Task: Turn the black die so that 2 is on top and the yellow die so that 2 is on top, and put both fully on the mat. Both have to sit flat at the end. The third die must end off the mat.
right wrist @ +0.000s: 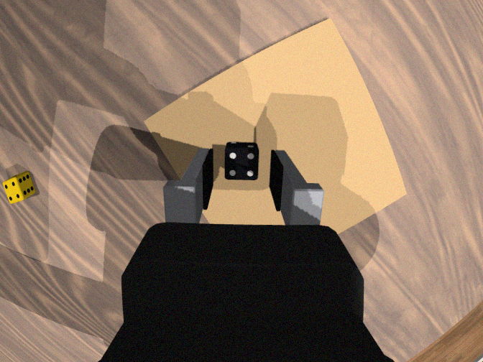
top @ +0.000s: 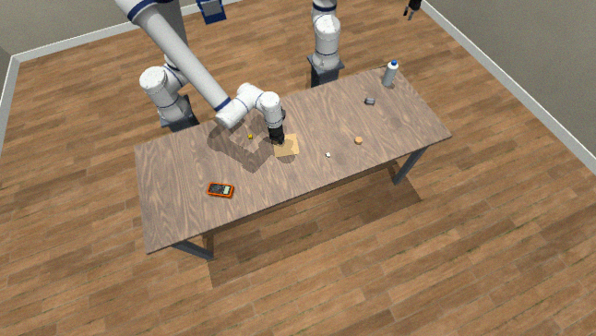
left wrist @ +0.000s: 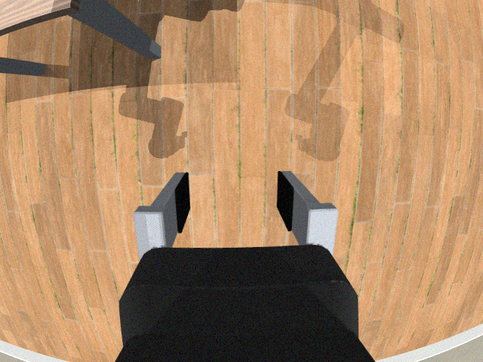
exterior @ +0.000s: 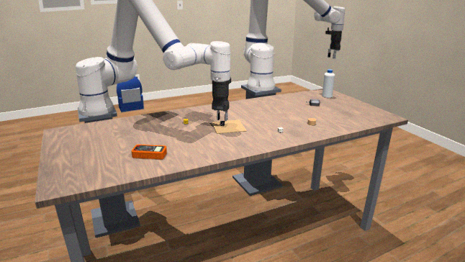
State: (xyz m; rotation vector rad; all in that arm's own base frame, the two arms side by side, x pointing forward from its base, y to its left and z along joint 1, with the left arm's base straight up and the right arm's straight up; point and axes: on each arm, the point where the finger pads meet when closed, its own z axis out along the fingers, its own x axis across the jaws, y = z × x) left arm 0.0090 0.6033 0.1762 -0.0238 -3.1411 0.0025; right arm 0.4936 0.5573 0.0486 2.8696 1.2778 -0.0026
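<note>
Right now the black die is 30 mm below my right hand. Also, from my right hand: tan mat 50 mm below, 20 mm to the left, 20 mm ahead; then white die 210 mm to the left, 180 mm ahead, 40 mm below; then yellow die 150 mm to the right, 110 mm behind, 40 mm below.
</note>
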